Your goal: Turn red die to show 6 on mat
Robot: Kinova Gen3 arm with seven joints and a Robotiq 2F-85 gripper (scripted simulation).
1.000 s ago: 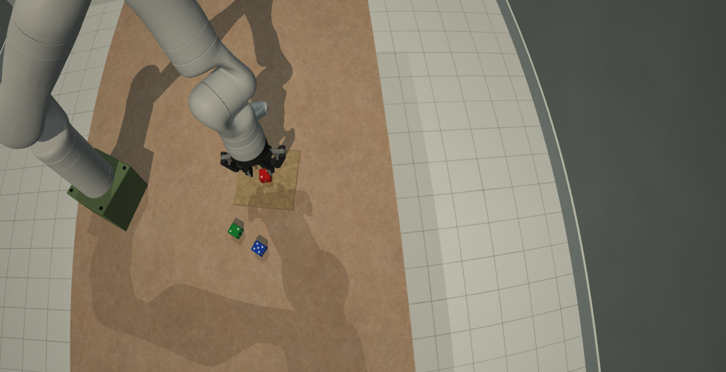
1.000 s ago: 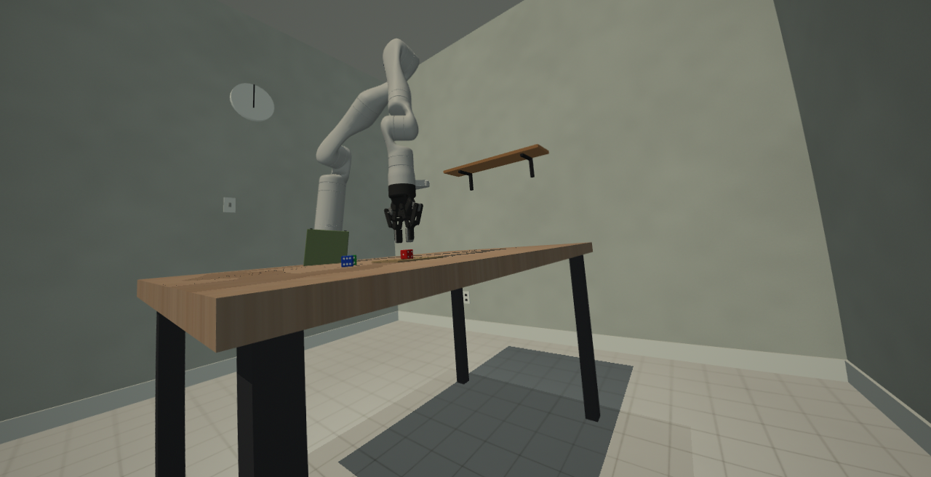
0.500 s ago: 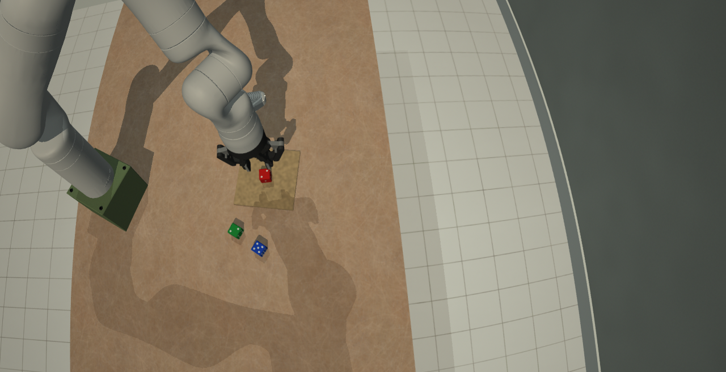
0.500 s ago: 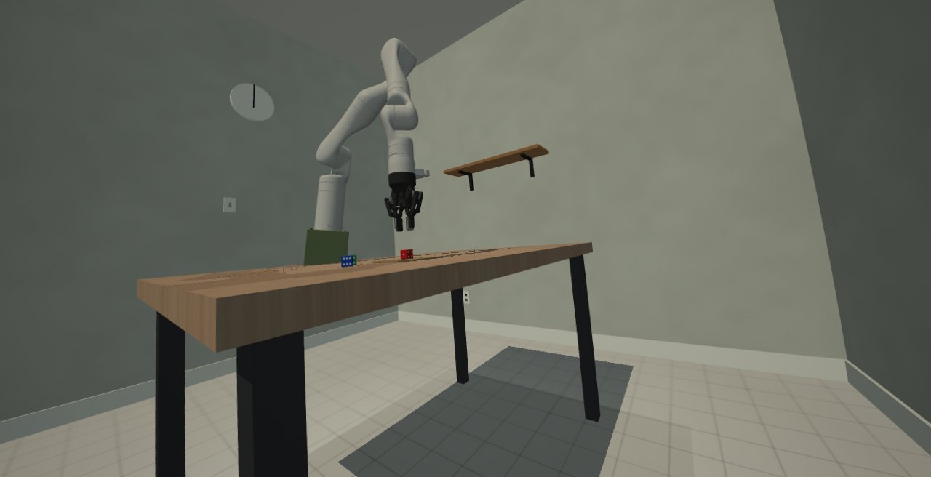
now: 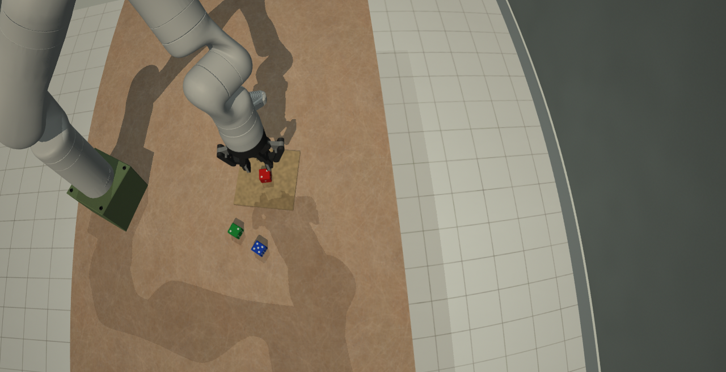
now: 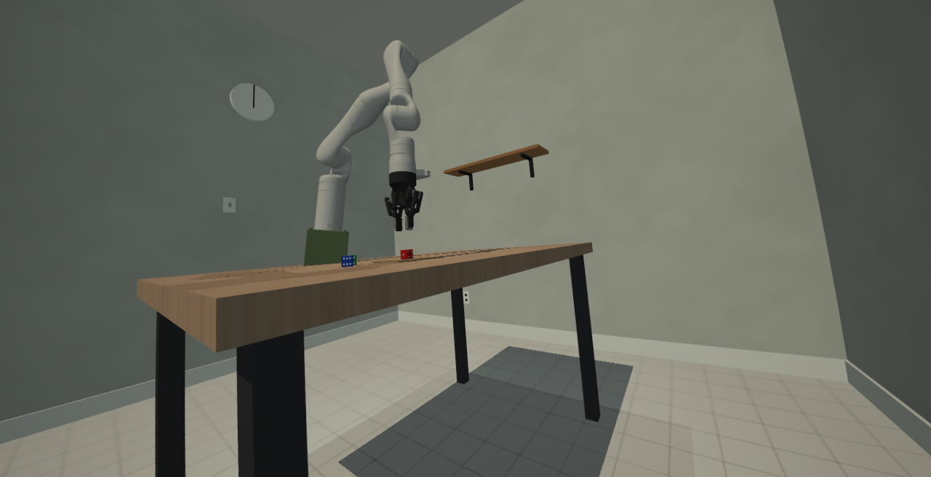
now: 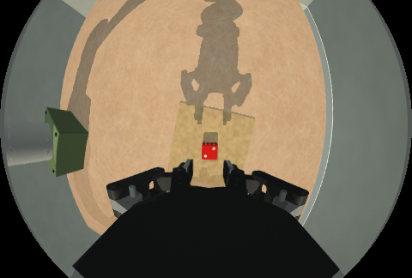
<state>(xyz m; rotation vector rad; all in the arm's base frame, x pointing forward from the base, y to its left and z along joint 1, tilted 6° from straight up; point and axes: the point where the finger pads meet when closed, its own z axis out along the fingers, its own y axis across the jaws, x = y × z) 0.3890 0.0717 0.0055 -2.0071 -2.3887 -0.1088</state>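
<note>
Now: the red die 8 cm below my hand. From my hand the other things lie so: green die: 13 cm to the right, 9 cm below, 5 cm behind; then tan mat: 10 cm below; then blue die: 16 cm to the right, 9 cm below, 1 cm ahead.
</note>
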